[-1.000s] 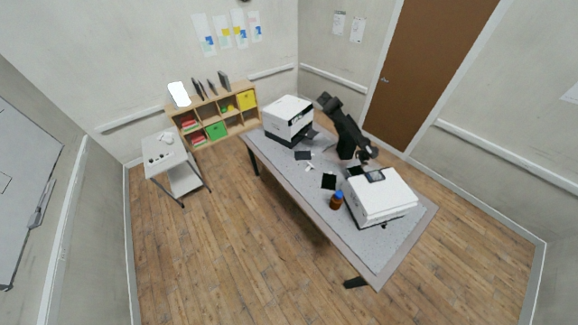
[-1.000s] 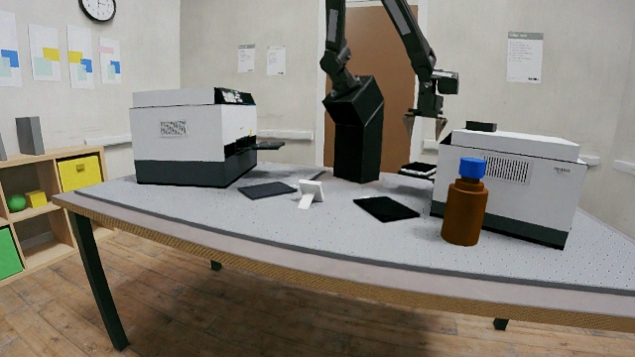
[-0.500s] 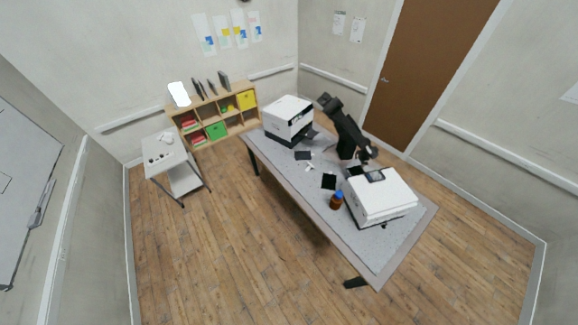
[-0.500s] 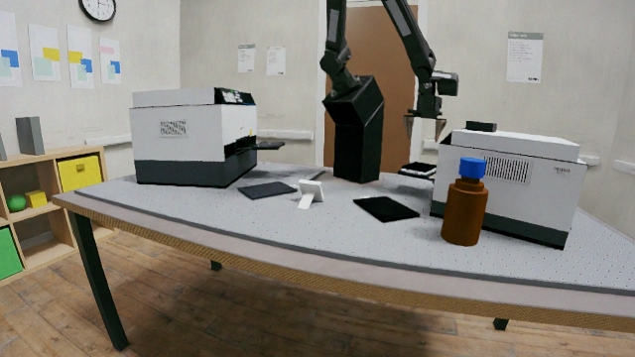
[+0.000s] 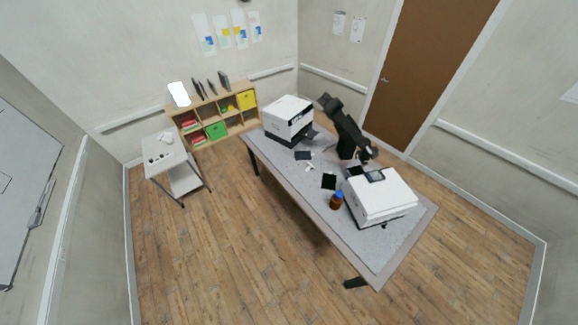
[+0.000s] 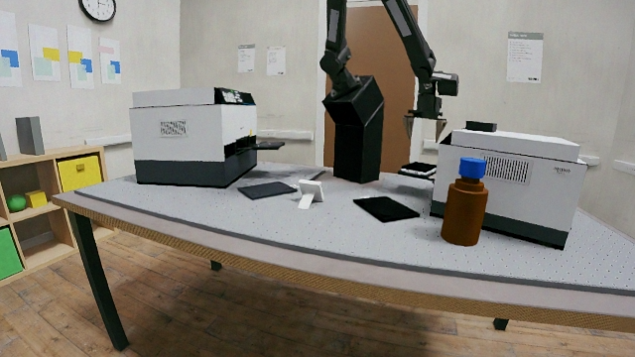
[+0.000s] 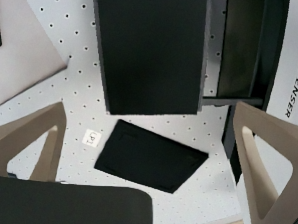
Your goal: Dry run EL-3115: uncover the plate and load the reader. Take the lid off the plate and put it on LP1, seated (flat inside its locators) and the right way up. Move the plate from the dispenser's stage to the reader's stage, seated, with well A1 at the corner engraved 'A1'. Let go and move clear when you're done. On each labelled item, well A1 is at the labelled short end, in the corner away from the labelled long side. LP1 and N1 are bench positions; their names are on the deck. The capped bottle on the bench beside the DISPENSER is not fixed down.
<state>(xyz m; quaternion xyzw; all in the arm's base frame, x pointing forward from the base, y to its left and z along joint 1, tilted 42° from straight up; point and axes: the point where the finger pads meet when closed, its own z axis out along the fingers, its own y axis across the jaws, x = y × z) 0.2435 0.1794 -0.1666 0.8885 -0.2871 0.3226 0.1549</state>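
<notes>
Now: the white well plate 10 cm below my hand.
</notes>
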